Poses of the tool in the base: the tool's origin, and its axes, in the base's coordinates. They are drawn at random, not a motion.
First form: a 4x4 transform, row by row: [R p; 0 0 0 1], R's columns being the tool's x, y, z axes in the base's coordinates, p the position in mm. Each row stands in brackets.
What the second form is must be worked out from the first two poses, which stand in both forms.
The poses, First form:
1: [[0.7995 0.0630 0.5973 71.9], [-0.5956 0.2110 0.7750 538.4], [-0.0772 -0.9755 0.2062 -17.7], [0 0 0 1]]
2: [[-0.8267 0.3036 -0.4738 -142.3], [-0.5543 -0.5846 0.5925 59.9], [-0.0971 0.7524 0.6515 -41.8], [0 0 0 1]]
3: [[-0.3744 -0.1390 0.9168 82.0], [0.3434 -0.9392 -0.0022 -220.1], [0.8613 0.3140 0.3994 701.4], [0 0 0 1]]
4: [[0.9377 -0.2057 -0.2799 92.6], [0.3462 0.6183 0.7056 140.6], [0.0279 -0.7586 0.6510 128.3], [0 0 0 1]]
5: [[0.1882 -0.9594 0.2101 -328.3], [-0.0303 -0.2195 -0.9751 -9.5], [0.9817 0.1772 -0.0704 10.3], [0 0 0 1]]
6: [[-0.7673 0.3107 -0.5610 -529.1], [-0.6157 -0.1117 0.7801 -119.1], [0.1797 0.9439 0.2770 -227.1], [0 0 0 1]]
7: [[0.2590 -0.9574 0.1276 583.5], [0.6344 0.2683 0.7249 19.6], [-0.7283 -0.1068 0.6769 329.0], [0 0 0 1]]
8: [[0.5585 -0.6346 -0.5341 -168.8], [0.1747 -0.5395 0.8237 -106.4], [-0.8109 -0.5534 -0.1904 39.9], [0 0 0 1]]
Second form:
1: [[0.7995 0.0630 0.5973 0.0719], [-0.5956 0.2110 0.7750 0.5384], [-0.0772 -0.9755 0.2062 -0.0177], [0 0 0 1]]
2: [[-0.8267 0.3036 -0.4738 -0.1423], [-0.5543 -0.5846 0.5925 0.0599], [-0.0971 0.7524 0.6515 -0.0418], [0 0 0 1]]
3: [[-0.3744 -0.1390 0.9168 0.0820], [0.3434 -0.9392 -0.0022 -0.2201], [0.8613 0.3140 0.3994 0.7014], [0 0 0 1]]
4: [[0.9377 -0.2057 -0.2799 0.0926], [0.3462 0.6183 0.7056 0.1406], [0.0279 -0.7586 0.6510 0.1283], [0 0 0 1]]
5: [[0.1882 -0.9594 0.2101 -0.3283], [-0.0303 -0.2195 -0.9751 -0.0095], [0.9817 0.1772 -0.0704 0.0103], [0 0 0 1]]
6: [[-0.7673 0.3107 -0.5610 -0.5291], [-0.6157 -0.1117 0.7801 -0.1191], [0.1797 0.9439 0.2770 -0.2271], [0 0 0 1]]
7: [[0.2590 -0.9574 0.1276 0.5835], [0.6344 0.2683 0.7249 0.0196], [-0.7283 -0.1068 0.6769 0.3290], [0 0 0 1]]
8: [[0.5585 -0.6346 -0.5341 -0.1688], [0.1747 -0.5395 0.8237 -0.1064], [-0.8109 -0.5534 -0.1904 0.0399], [0 0 0 1]]
